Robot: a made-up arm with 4 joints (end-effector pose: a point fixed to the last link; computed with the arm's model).
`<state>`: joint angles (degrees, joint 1 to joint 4).
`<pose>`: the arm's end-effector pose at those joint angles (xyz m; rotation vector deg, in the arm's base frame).
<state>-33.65 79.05 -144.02 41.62</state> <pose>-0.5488 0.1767 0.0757 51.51 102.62 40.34</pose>
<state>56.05 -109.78 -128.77 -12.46</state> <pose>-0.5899 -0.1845 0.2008 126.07 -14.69 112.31</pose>
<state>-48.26 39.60 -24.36 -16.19</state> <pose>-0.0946 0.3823 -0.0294 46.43 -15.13 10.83</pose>
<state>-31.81 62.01 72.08 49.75</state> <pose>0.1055 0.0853 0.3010 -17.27 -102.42 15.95</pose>
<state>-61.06 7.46 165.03 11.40</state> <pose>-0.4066 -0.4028 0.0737 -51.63 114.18 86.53</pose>
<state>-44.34 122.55 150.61 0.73</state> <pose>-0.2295 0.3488 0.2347 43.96 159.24 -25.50</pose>
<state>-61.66 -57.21 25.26 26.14</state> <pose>-0.3382 -0.0866 0.3554 137.75 -66.68 66.07</pose>
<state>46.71 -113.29 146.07 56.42</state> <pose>-0.3677 -0.0892 -0.3471 9.77 18.73 -138.33</pose>
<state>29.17 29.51 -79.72 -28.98</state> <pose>-0.4017 0.2622 0.2806 38.28 109.37 7.59</pose>
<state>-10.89 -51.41 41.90 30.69</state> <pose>0.0619 -0.1062 0.3472 126.68 -58.61 -16.82</pose>
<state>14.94 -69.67 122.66 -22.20</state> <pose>-0.0129 -0.3642 -0.2396 -76.42 11.37 153.16</pose>
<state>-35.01 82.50 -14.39 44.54</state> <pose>0.0716 0.2156 -0.2254 3.23 -22.66 38.41</pose>
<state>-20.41 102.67 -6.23 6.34</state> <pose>0.0793 0.0857 -0.3081 -9.86 -12.16 -7.77</pose>
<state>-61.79 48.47 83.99 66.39</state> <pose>-0.1412 0.0091 0.4119 -30.77 -141.48 8.00</pose>
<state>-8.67 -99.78 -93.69 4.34</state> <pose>-0.5537 -0.2580 -0.0547 -92.76 14.32 -142.30</pose>
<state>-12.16 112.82 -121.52 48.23</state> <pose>-0.4845 0.2714 -0.0538 46.44 96.34 3.43</pose>
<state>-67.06 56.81 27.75 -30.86</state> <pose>0.0568 0.2253 0.2694 61.12 -77.86 -17.72</pose>
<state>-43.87 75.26 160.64 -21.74</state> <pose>-0.4745 0.0734 0.3135 -29.17 150.03 17.84</pose>
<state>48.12 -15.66 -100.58 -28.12</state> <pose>-0.2816 -0.0312 0.4922 84.85 114.87 49.37</pose>
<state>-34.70 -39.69 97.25 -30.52</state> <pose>0.0770 -0.3451 0.2222 151.80 -29.54 -80.43</pose>
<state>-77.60 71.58 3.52 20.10</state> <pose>0.1438 0.2501 0.1258 7.90 -82.33 21.32</pose>
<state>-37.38 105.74 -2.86 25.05</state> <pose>0.1784 0.0618 -0.2219 -17.18 -29.68 7.74</pose>
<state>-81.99 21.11 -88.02 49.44</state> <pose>-0.3370 0.1598 -0.3196 11.78 1.58 117.85</pose>
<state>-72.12 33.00 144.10 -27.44</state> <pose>-0.4906 -0.2610 0.1807 -82.77 108.31 35.65</pose>
